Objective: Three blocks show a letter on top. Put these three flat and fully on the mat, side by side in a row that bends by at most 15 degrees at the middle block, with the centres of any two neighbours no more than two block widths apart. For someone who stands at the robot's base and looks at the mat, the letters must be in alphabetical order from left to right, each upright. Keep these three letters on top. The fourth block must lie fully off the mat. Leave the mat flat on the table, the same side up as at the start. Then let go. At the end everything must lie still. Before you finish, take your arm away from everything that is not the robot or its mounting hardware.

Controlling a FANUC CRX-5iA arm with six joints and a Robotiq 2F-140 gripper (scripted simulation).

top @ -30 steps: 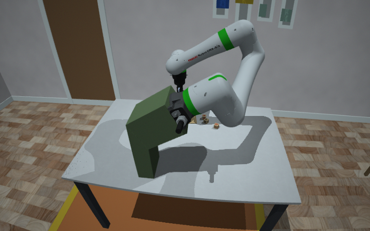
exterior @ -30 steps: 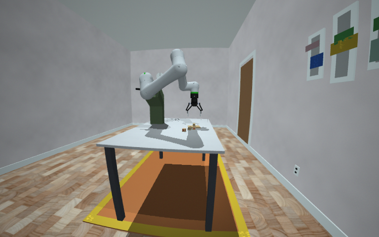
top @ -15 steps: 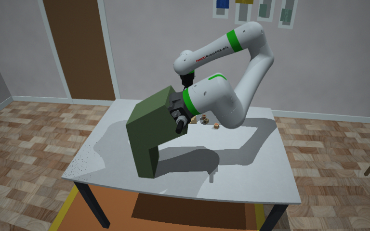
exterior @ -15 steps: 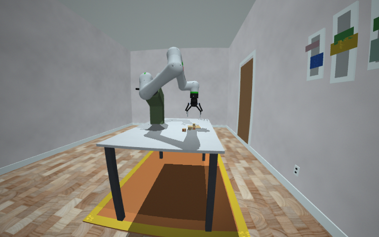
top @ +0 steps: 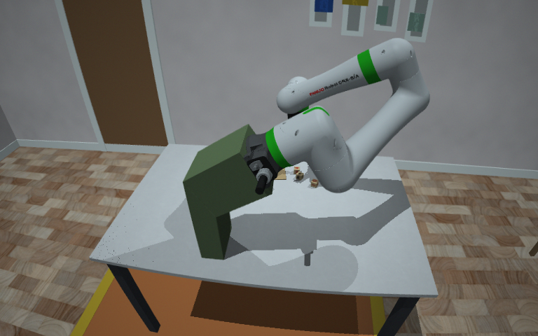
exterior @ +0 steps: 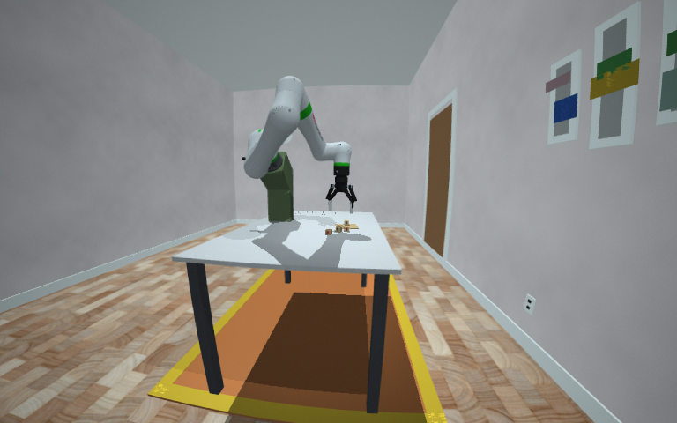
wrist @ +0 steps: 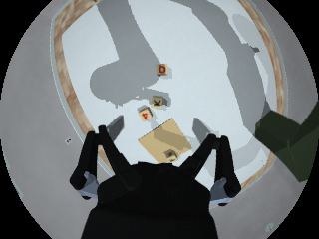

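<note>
The tan mat is 3 cm ahead of my hand, 12 cm to the left of it and 12 cm below it.
</note>
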